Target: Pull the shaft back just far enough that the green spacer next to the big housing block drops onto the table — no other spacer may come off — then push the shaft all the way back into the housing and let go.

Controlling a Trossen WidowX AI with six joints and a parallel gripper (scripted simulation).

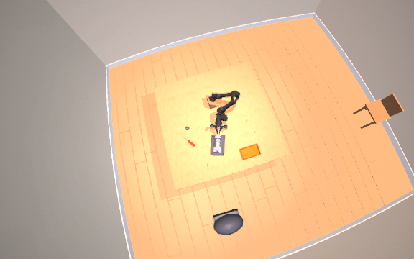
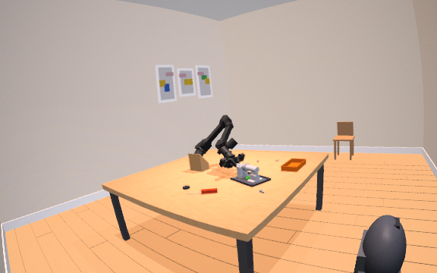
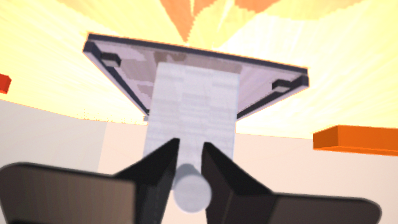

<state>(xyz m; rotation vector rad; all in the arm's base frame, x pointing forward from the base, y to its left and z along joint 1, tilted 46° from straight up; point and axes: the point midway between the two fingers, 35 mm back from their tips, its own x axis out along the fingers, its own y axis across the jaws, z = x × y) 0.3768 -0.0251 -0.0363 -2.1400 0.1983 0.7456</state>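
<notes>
Now: the light grey shaft 3 cm ahead of my gripper tip, 2 cm above it and 1 cm to the right of it. Also, from my gripper tip: small green spacer: 9 cm ahead, 5 cm below, 4 cm to the right; then small dark disc: 31 cm to the right, 20 cm behind, 6 cm below; then red screwdriver: 34 cm to the right, 6 cm below, 5 cm behind.
</notes>
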